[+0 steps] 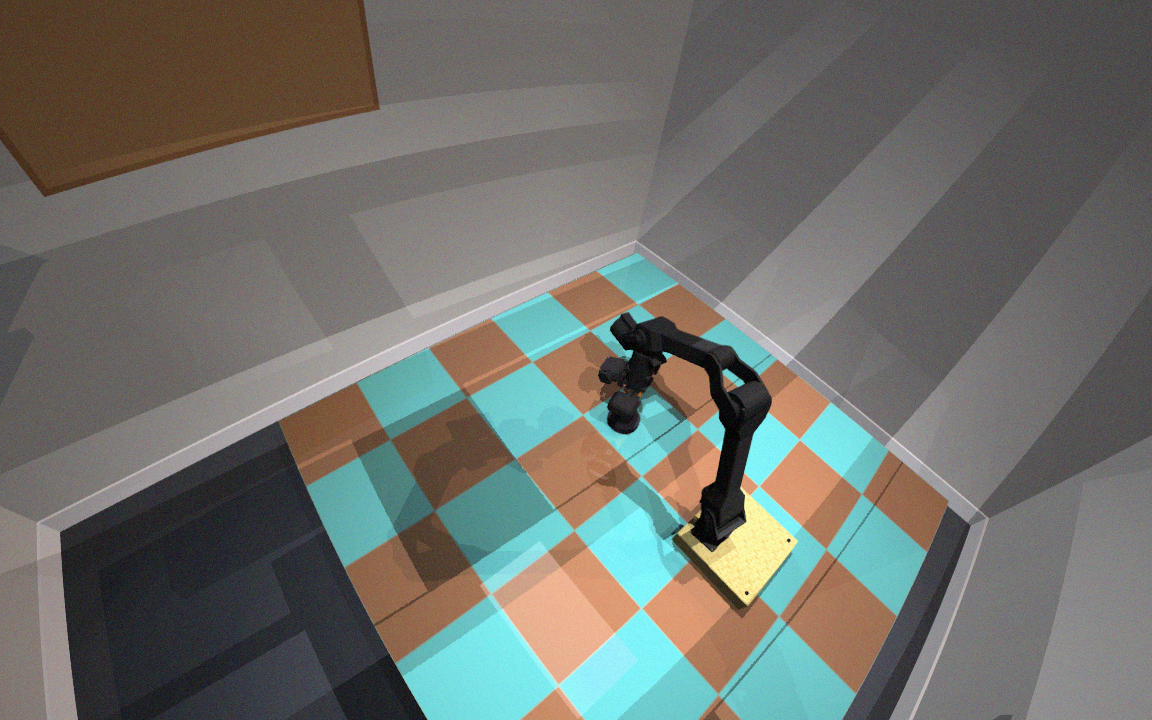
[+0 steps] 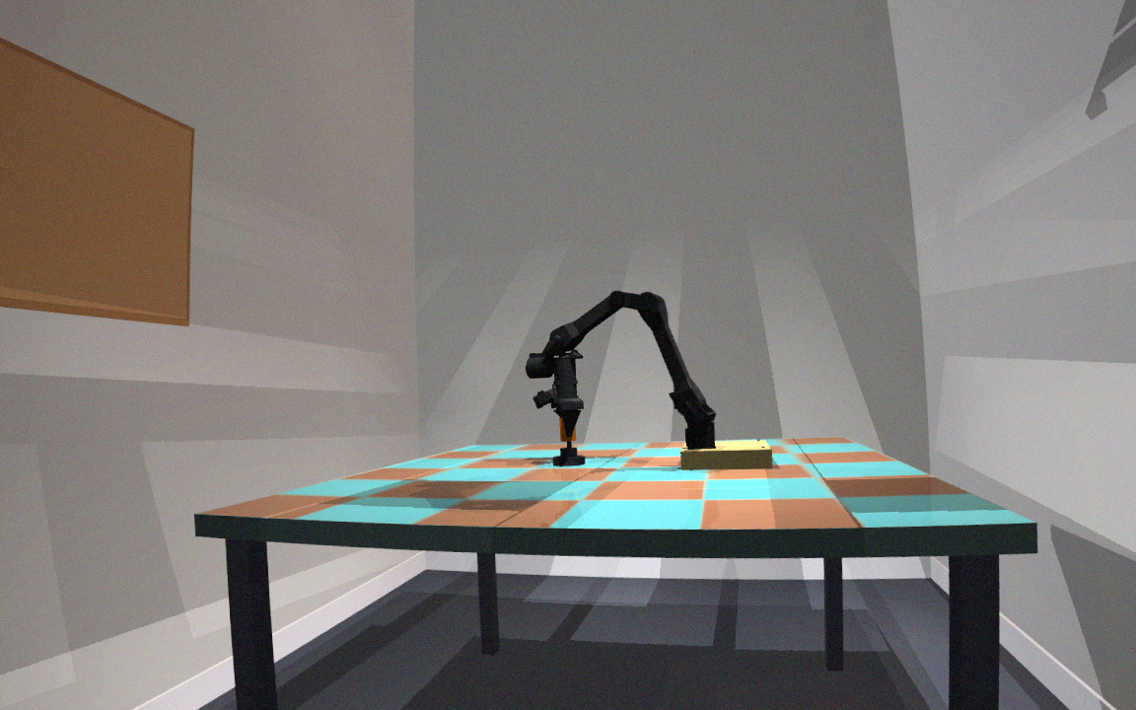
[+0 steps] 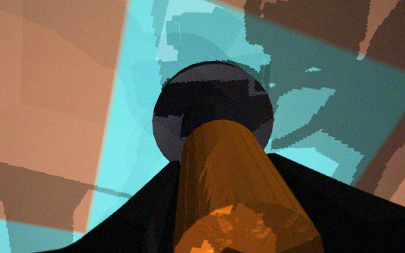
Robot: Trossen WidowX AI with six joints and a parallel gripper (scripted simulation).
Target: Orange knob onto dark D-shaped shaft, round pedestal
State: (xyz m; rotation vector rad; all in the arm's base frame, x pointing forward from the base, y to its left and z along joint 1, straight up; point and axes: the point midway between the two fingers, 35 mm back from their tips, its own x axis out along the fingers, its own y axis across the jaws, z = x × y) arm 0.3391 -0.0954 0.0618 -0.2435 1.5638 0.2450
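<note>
My gripper tip is 2 cm below the orange knob. From my gripper tip the other things lie so: dark round pedestal (4 cm below).
</note>
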